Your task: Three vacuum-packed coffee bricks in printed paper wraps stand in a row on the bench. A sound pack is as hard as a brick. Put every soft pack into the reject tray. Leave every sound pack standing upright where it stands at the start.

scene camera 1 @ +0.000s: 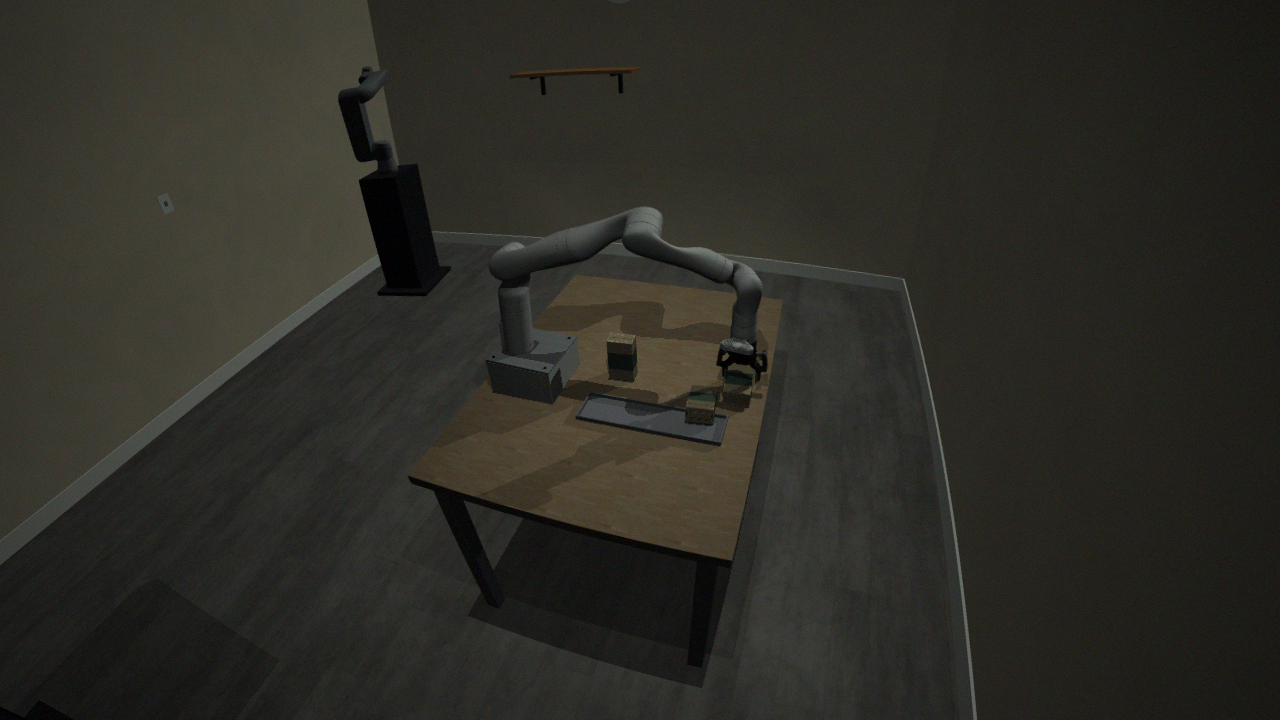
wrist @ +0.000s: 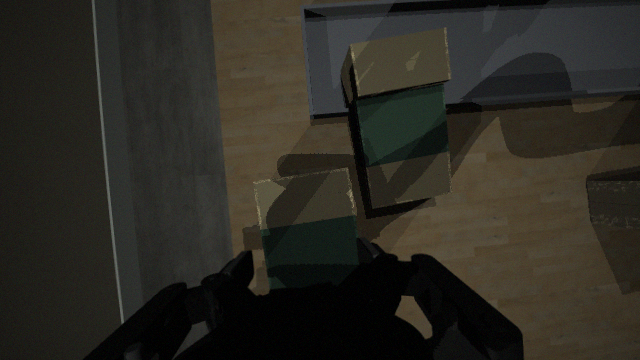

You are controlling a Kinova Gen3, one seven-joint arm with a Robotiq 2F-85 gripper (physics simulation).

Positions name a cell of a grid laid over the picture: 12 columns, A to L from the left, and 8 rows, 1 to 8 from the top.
Labels:
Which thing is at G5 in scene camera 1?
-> A grey reject tray.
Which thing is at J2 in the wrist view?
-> A grey reject tray.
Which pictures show my gripper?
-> Scene camera 1 and the wrist view: all of them.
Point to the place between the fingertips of my gripper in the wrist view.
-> F6

